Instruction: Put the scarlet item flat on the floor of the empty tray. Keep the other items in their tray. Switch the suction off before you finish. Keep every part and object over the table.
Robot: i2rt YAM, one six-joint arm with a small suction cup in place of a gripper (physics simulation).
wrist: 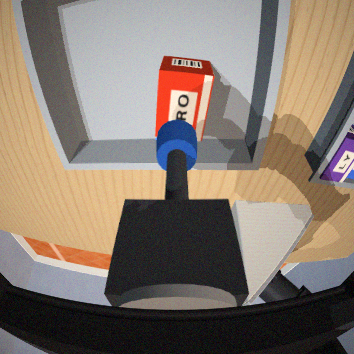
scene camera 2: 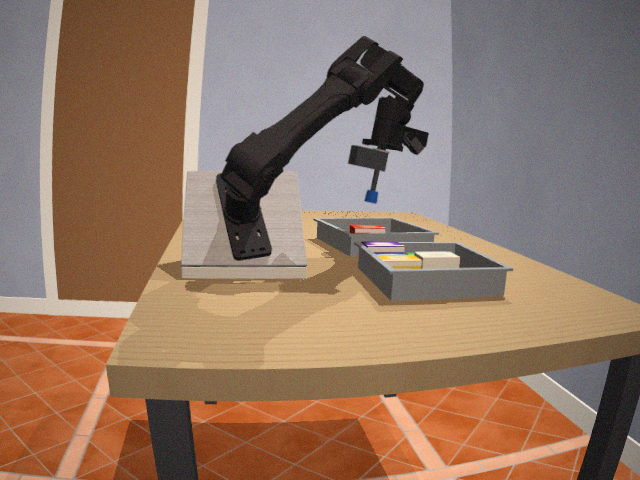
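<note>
The scarlet box lies in the far grey tray, its labelled face up. It looks flat on the tray floor; in the wrist view its near end is partly hidden behind the cup. My gripper, a blue suction cup, hangs in the air above that tray, clear of the box, and holds nothing. The near grey tray holds a purple box, a yellow box and a whitish box; slivers of blue and green show there too.
The two trays stand close together on the wooden table. The arm's base is bolted to a pale slanted block left of the trays. Walls stand beyond the table's back and right edges.
</note>
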